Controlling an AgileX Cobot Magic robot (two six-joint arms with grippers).
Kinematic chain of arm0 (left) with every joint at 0, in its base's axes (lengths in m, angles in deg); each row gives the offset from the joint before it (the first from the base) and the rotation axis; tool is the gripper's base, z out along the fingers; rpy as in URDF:
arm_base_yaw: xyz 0 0 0.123 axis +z
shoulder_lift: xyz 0 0 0 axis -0.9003 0.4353 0
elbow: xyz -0.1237 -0.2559 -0.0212 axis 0.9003 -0.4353 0
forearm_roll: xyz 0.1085 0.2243 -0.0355 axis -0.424 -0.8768 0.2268
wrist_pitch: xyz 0 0 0 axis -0.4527 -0.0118 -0.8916
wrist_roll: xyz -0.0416 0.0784 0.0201 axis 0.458 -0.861 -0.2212
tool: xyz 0 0 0 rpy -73.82 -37.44 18.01
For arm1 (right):
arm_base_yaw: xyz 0 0 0.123 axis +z
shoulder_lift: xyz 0 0 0 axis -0.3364 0.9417 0
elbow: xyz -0.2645 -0.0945 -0.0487 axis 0.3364 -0.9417 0
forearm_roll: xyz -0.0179 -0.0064 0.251 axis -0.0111 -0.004 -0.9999
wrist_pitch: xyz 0 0 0 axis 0.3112 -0.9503 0.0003
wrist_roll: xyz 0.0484 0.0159 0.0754 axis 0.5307 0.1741 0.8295
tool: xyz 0 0 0 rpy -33.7 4.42 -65.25
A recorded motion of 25 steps. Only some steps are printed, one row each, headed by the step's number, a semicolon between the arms.
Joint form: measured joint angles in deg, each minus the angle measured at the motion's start. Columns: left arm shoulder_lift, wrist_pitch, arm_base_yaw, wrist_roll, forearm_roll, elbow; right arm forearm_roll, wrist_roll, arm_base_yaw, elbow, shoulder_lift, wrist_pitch.
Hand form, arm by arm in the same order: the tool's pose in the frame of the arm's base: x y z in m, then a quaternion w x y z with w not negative. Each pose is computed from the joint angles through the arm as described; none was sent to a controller.
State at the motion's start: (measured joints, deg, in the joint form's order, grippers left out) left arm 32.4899 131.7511 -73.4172 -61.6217 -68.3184 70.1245; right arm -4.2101 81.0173 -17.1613 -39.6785 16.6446 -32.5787
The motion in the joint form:
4: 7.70 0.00 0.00 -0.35 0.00 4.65; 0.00 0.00 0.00 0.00 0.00 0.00
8: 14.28 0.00 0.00 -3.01 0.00 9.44; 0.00 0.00 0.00 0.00 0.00 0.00
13: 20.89 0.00 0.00 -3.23 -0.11 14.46; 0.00 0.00 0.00 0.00 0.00 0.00
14: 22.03 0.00 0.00 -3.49 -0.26 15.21; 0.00 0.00 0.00 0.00 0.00 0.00
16: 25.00 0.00 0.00 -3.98 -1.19 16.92; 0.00 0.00 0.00 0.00 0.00 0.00
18: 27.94 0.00 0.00 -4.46 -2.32 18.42; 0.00 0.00 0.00 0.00 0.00 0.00
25: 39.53 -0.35 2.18 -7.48 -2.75 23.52; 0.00 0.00 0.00 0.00 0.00 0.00
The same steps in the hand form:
4: 0.0515 -0.0053 0.3317 0.33426 0.07110 0.93974 -0.01054; -0.0086 0.0035 0.2624 0.47777 -0.02876 0.87752 0.02954
8: 0.0731 -0.0088 0.3482 0.31968 0.09367 0.94288 -0.00187; -0.0086 0.0035 0.2624 0.47777 -0.02876 0.87752 0.02954
13: 0.0971 -0.0125 0.3633 0.30658 0.09616 0.94697 0.00049; -0.0086 0.0035 0.2624 0.47777 -0.02876 0.87752 0.02954
14: 0.1016 -0.0130 0.3650 0.30341 0.09847 0.94775 0.00268; -0.0086 0.0035 0.2624 0.47777 -0.02876 0.87752 0.02954
16: 0.1137 -0.0136 0.3679 0.29329 0.10315 0.95036 0.01264; -0.0086 0.0035 0.2624 0.47777 -0.02876 0.87752 0.02954
18: 0.1260 -0.0138 0.3693 0.28160 0.10807 0.95312 0.02430; -0.0086 0.0035 0.2624 0.47777 -0.02876 0.87752 0.02954
25: 0.1767 -0.0146 0.3644 0.22841 0.11922 0.96537 0.04085; -0.0086 0.0035 0.2624 0.47777 -0.02876 0.87752 0.02954

